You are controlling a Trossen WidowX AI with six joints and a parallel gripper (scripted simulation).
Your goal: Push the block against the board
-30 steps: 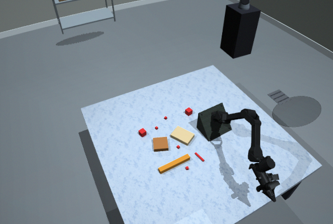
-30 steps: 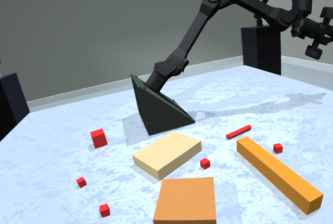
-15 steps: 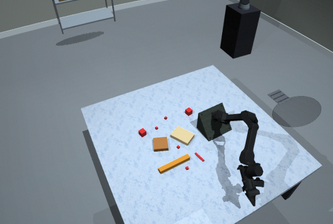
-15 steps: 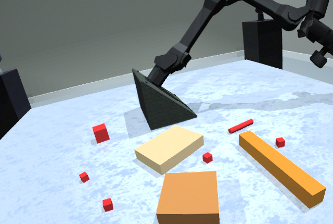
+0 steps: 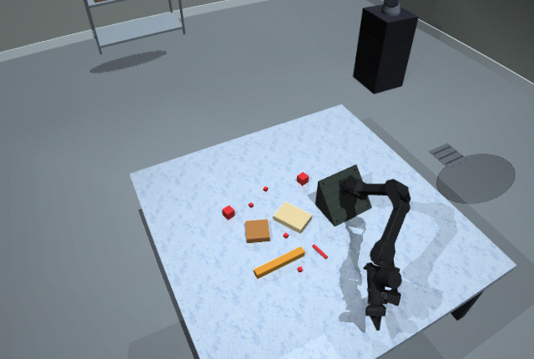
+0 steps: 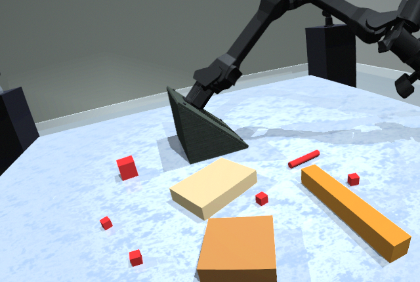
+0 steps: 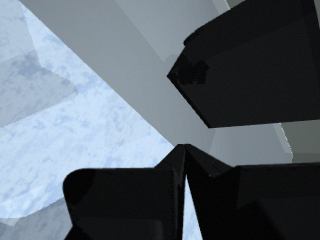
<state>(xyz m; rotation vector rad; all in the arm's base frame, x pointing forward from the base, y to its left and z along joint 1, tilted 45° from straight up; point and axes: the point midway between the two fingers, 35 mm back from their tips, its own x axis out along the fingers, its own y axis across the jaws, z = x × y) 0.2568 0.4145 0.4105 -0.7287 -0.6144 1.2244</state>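
Right now my gripper tip is 430 mm to the left of the long orange board, 150 mm short of it and 90 mm above it. Also, from my gripper tip: red rod: 410 mm to the right, 90 mm below, 20 mm behind; orange square block: 620 mm to the right, 170 mm ahead, 90 mm below; cream flat block: 620 mm to the right, 90 mm below.
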